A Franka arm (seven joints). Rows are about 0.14 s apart.
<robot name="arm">
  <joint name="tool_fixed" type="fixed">
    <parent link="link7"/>
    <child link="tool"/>
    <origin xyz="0 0 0.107" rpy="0 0 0"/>
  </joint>
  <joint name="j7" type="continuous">
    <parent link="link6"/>
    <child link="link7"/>
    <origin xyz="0 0.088 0" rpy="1.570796 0 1.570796"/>
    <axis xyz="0 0 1"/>
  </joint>
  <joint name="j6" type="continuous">
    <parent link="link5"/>
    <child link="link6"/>
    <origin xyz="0 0 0" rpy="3.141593 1.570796 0"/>
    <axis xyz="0 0 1"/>
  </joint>
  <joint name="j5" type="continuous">
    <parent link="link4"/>
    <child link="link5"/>
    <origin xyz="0.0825 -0.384 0" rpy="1.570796 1.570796 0"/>
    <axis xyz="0 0 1"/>
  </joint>
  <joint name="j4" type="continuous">
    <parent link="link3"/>
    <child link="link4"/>
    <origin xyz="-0.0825 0 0" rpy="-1.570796 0 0"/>
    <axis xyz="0 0 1"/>
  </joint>
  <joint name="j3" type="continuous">
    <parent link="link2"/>
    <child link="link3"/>
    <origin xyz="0 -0.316 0" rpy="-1.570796 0 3.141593"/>
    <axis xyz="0 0 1"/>
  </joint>
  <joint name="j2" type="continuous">
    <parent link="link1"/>
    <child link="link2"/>
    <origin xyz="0 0 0" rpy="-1.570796 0 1.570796"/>
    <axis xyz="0 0 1"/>
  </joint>
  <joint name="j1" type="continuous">
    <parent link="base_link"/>
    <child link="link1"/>
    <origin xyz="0 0 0.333" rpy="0 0 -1.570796"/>
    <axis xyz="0 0 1"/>
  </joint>
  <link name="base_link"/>
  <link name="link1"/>
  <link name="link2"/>
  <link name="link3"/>
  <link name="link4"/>
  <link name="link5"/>
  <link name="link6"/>
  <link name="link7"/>
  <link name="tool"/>
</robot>
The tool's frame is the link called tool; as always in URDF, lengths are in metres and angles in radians. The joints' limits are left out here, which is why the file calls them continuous.
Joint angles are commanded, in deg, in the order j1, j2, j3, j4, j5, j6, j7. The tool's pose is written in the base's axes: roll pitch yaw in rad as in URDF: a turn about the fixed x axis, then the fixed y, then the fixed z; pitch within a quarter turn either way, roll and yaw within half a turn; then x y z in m. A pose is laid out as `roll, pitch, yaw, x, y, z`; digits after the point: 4 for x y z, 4 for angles.
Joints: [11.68 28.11 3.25 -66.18 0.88 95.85 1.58]
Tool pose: -3.0988, -0.0267, 0.2240, 0.6799, 0.1728, 0.5223
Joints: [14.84 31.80 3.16 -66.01 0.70 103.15 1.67]
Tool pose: -3.0975, -0.0925, 0.2711, 0.6931, 0.2152, 0.4898
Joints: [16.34 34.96 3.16 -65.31 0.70 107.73 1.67]
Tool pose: -3.0938, -0.1294, 0.2931, 0.7032, 0.2378, 0.4633
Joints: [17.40 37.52 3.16 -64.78 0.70 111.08 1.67]
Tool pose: -3.0910, -0.1523, 0.3083, 0.7098, 0.2541, 0.4404
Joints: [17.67 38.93 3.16 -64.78 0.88 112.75 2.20]
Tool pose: -3.0853, -0.1561, 0.3010, 0.7134, 0.2591, 0.4248
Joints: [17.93 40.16 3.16 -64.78 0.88 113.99 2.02]
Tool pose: -3.0850, -0.1564, 0.3075, 0.7159, 0.2635, 0.4107
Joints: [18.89 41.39 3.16 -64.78 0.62 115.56 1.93]
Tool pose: -3.0886, -0.1626, 0.3262, 0.7153, 0.2765, 0.3972
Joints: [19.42 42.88 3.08 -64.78 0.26 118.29 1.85]
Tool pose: -3.0939, -0.1846, 0.3365, 0.7185, 0.2839, 0.3821
